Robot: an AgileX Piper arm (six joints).
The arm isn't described. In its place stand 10 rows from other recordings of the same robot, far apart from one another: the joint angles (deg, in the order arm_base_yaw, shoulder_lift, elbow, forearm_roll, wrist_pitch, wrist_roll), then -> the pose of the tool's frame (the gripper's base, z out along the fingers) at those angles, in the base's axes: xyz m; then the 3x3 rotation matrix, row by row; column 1 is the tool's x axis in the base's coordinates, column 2 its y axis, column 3 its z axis.
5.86 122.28 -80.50 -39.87 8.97 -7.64 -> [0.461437 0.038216 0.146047], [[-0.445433 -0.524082 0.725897], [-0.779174 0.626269 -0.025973], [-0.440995 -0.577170 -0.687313]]
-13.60 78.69 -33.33 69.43 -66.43 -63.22 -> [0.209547 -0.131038 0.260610], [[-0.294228 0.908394 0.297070], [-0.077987 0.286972 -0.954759], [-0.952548 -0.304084 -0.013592]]
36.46 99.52 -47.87 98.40 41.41 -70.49 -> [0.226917 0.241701 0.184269], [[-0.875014 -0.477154 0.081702], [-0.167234 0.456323 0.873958], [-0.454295 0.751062 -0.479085]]
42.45 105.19 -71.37 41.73 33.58 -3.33 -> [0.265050 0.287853 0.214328], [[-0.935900 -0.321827 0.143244], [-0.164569 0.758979 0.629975], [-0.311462 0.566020 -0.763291]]
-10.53 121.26 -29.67 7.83 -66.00 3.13 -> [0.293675 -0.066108 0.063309], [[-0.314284 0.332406 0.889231], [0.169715 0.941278 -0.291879], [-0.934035 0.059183 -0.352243]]
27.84 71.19 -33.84 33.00 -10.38 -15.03 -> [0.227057 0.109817 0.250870], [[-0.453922 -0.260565 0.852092], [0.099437 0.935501 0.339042], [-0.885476 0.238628 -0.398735]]
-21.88 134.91 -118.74 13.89 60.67 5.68 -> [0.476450 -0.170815 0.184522], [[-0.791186 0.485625 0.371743], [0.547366 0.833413 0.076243], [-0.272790 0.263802 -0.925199]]
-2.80 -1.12 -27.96 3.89 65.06 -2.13 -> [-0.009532 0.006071 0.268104], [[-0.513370 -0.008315 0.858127], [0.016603 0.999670 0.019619], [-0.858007 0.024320 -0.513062]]
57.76 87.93 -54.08 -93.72 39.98 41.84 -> [0.220873 0.240827 0.274535], [[0.132962 -0.390209 0.911075], [-0.938188 0.246840 0.242639], [-0.319570 -0.887021 -0.333269]]
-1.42 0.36 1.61 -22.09 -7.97 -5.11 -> [0.056564 0.003344 0.215015], [[0.173104 0.058461 0.983167], [-0.457910 0.888564 0.027787], [-0.871982 -0.455012 0.180584]]
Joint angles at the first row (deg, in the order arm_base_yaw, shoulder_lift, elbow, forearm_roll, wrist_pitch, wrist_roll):
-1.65 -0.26 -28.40 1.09 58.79 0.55
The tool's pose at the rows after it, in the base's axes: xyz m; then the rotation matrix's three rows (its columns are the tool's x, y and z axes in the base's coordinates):
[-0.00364 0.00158 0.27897], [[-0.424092 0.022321 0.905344], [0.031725 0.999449 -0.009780], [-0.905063 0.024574 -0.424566]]
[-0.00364 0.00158 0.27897], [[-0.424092 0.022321 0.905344], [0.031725 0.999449 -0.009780], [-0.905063 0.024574 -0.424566]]
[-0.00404 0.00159 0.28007], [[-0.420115 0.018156 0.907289], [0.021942 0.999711 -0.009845], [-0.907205 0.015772 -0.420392]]
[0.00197 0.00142 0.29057], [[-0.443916 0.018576 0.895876], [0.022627 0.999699 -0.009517], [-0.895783 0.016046 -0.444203]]
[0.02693 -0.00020 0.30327], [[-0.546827 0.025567 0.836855], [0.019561 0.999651 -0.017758], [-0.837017 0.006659 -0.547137]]
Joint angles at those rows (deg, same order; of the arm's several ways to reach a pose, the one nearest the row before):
-1.64 -0.26 -28.40 1.09 58.79 0.56
-1.64 -0.26 -28.40 1.09 58.79 0.56
-1.64 -0.26 -28.61 1.09 58.74 0.00
-1.65 3.38 -30.75 1.09 58.74 0.00
-1.65 13.23 -33.75 0.42 58.69 0.00

